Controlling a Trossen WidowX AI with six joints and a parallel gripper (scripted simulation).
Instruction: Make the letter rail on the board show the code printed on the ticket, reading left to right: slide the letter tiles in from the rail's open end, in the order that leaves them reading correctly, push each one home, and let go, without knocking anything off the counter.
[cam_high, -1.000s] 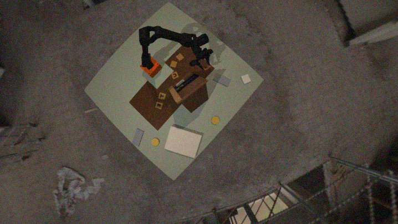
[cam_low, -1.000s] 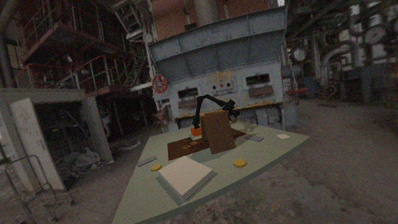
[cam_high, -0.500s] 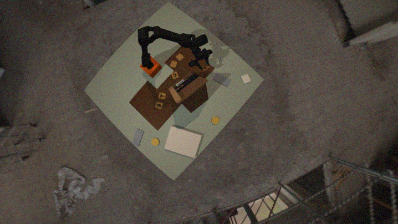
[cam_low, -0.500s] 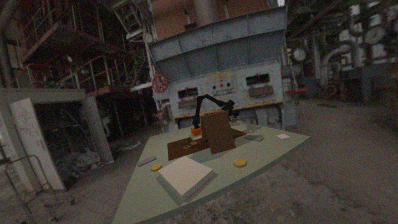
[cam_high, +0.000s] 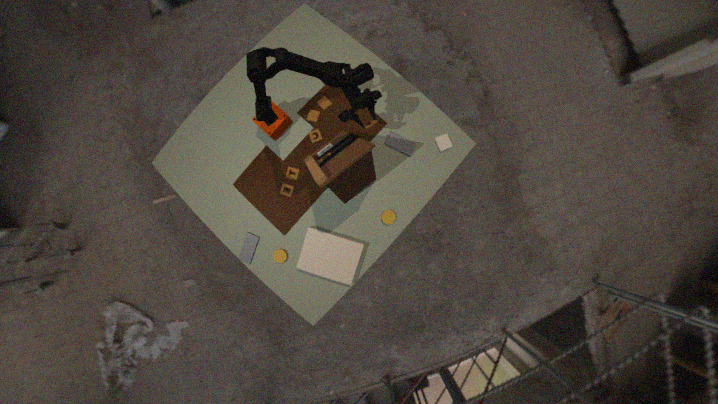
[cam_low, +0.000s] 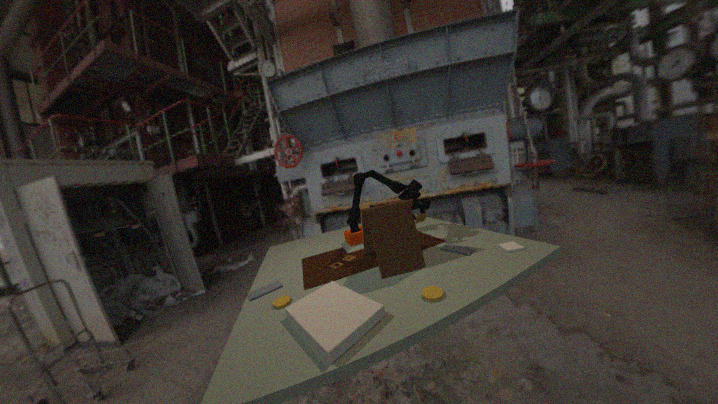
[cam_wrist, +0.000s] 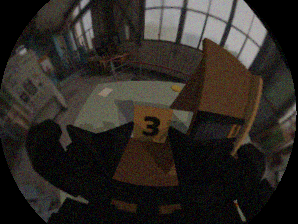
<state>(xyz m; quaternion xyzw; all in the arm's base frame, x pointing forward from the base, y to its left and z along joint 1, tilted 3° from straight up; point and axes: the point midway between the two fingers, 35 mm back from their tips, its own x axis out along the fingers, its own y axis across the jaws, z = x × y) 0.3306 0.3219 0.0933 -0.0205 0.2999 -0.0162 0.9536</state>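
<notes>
Now: gripper tip 210 mm to the left of the white ticket, 90 mm above it and 60 mm past it. Also, from my gripper tip: tan tile (280 mm behind, 160 mm below, 50 mm to the right); then white slab (510 mm to the right, 340 mm ahead, 140 mm below); then brown mat (290 mm to the right, 160 mm below, 160 mm behind).
</notes>
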